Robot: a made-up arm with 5 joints.
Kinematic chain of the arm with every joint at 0, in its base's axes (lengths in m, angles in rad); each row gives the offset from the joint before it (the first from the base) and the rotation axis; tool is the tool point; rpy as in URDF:
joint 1: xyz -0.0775 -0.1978 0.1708 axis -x
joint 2: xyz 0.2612 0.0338 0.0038 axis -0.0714 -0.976 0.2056
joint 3: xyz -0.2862 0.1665 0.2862 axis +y
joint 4: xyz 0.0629 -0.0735 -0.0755 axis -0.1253 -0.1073 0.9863
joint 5: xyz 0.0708 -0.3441 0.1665 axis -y
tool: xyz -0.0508 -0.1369 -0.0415 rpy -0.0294 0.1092 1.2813
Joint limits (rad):
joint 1: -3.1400..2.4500
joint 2: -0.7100..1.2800
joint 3: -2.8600..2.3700
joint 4: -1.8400..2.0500
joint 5: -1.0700..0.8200
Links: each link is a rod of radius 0.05 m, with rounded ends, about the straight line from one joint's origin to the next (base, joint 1, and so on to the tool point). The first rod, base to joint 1, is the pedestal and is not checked.
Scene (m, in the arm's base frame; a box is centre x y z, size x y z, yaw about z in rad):
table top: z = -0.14
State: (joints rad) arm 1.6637 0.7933 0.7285 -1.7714 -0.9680
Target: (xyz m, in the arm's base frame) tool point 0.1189 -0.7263 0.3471
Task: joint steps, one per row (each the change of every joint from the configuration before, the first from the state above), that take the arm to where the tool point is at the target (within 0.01 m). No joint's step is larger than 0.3 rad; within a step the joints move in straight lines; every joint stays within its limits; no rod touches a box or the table.
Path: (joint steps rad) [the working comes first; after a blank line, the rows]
Joints at the target: -0.5877 -0.4561 1.2525 -0.3193 -1.0700
Straight joint move there: clear.

1: -0.2814 -0.1562 0.0655 0.1815 -0.0128
2: -0.2815 -0.1562 0.0655 0.1815 -0.0127
3: -0.2814 -0.1561 0.0655 0.1816 -0.0127
4: -0.2814 -0.1562 0.0655 0.1815 -0.0128
5: -0.2814 -0.1562 0.0655 0.1815 -0.0128
6: -0.2815 -0.1562 0.0655 0.1815 -0.0127
7: -0.2814 -0.1561 0.0655 0.1815 -0.0127
8: -0.2814 -0.1562 0.0655 0.1815 -0.0128

